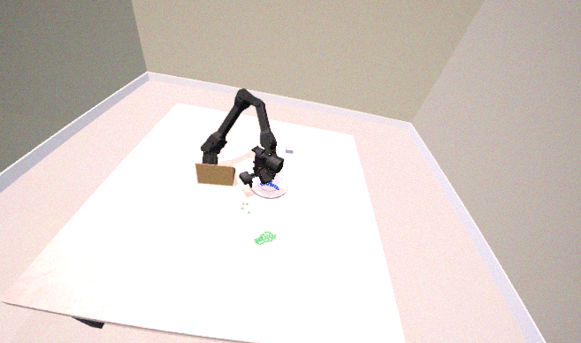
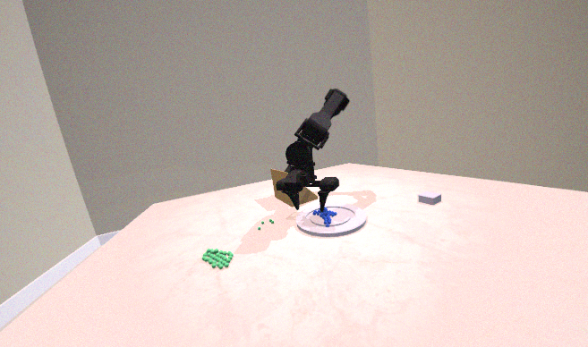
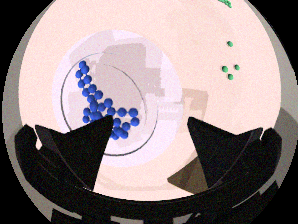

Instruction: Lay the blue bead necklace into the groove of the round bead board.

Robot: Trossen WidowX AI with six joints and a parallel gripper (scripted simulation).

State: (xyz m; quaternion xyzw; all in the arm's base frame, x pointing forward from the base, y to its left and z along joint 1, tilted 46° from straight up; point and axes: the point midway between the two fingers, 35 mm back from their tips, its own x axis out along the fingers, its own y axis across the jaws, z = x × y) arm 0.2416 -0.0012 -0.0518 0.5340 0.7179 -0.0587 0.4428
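The round white bead board is 50 mm ahead of my gripper tip, 40 mm to the left of it and 10 mm below it. Also, from my gripper tip: small grey block 160 mm ahead, 330 mm to the left, 10 mm below.
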